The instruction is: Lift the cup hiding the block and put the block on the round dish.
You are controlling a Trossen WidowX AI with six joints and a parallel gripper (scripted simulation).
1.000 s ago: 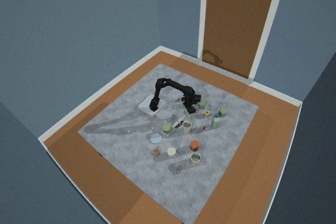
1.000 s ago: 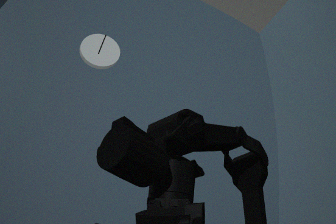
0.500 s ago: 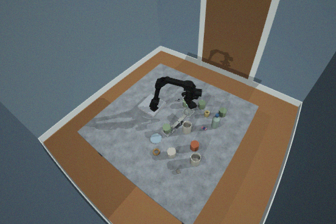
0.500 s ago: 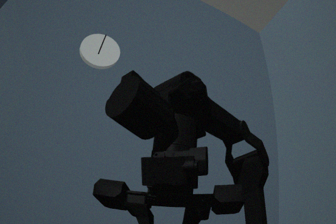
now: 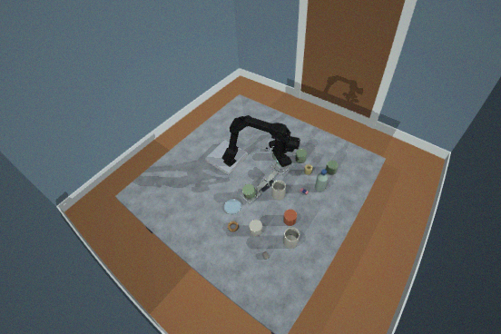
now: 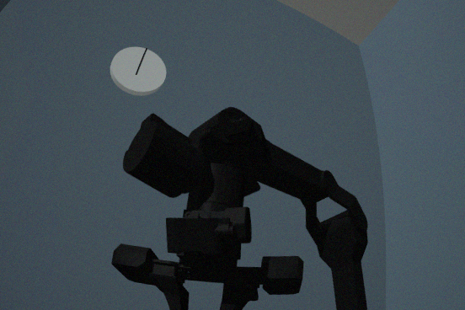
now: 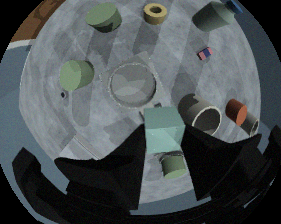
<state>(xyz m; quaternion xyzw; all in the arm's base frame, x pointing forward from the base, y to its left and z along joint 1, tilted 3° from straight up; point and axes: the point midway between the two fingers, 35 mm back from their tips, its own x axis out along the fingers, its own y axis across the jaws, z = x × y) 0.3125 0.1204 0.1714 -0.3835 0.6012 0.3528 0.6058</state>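
The pale blue round dish lies 340 mm to the right of my gripper tip, 160 mm below it and 80 mm behind it. From my gripper tip the other things lie so: yellow ring: 160 mm to the left, 140 mm below, 110 mm ahead; then small balance: 130 mm below, 90 mm to the right, 30 mm behind; then teal block: 10 mm above.
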